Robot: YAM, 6 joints.
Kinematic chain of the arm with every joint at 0, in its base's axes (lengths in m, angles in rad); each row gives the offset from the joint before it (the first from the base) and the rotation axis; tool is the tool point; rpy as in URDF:
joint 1: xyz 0 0 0.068 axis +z
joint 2: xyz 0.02 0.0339 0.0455 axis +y
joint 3: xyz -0.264 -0.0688 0 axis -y
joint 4: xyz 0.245 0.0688 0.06 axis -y
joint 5: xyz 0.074 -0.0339 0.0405 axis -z
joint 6: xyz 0.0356 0 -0.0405 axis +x
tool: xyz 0 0 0 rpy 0 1.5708 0
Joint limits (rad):
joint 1: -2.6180..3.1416
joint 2: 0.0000..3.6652
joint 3: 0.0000..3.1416
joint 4: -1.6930..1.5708
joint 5: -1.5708..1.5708
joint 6: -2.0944..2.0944
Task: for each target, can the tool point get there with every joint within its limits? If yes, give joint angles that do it. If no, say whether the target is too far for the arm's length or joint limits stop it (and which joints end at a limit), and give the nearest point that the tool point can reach.
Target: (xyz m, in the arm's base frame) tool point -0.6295 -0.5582 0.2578
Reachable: no: too far | nearest point -0.4762 -0.4222 0.2218 | short by 0.208 m
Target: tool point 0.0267 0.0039 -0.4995
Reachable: no: joint limits stop it (at a limit: joint 2) | nearest point 0.0962 0.0140 -0.3471 | short by 0.168 m
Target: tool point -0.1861 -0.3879 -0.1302
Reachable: yes | joints -1.9536 2.8914 1.6285 -0.0757 0.8936 0.3515
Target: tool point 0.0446 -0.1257 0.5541
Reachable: yes | joints -0.9919 0.9649 1.4375 0.2311 1.0827 -1.7735
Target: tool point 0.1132 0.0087 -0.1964
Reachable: yes | joints -0.0813 3.2849 0.6372 1.2502 -0.5262 1.3905
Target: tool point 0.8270 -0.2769 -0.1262
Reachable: no: too far | nearest point 0.5903 -0.1976 -0.0560 | short by 0.259 m
